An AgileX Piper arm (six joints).
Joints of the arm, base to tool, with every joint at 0 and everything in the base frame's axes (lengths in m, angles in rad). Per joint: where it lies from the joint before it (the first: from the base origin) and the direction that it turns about. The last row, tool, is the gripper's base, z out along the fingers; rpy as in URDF.
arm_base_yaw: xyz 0 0 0.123 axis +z
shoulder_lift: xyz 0 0 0 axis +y
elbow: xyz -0.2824 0 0.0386 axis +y
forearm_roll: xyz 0.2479 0 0.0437 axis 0.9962 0 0.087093
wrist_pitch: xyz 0 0 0 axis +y
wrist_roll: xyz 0.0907 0 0.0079 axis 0.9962 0 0.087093
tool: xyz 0 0 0 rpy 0 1.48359 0
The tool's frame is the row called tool.
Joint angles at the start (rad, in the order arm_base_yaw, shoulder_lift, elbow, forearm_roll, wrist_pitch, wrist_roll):
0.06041, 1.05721, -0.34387, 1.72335, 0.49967, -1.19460
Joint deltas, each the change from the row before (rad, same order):
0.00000, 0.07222, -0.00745, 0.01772, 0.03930, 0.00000
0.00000, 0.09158, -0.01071, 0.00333, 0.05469, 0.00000
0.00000, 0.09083, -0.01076, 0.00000, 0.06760, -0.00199
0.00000, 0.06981, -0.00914, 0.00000, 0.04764, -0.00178
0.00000, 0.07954, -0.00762, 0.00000, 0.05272, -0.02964
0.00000, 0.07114, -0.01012, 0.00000, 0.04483, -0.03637
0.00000, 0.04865, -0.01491, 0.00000, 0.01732, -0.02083
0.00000, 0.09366, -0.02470, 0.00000, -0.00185, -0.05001
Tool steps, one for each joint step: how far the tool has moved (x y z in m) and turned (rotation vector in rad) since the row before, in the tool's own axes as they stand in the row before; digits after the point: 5 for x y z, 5 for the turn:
0.00210, -0.00427, 0.01094, -0.00970, 0.05405, 0.04711
0.00305, -0.00582, 0.01364, -0.01392, 0.07588, 0.04556
0.00313, -0.00547, 0.01319, -0.02660, 0.07910, 0.04432
0.00158, -0.00510, 0.00987, -0.01771, 0.05664, 0.03603
0.00226, -0.00699, 0.01085, -0.01933, 0.06331, 0.01789
0.00088, -0.00641, 0.00945, -0.01891, 0.05126, 0.00608
-0.00200, -0.00470, 0.00649, -0.00434, 0.02515, 0.00336
-0.00299, -0.01351, 0.01240, 0.02520, 0.04109, -0.00021

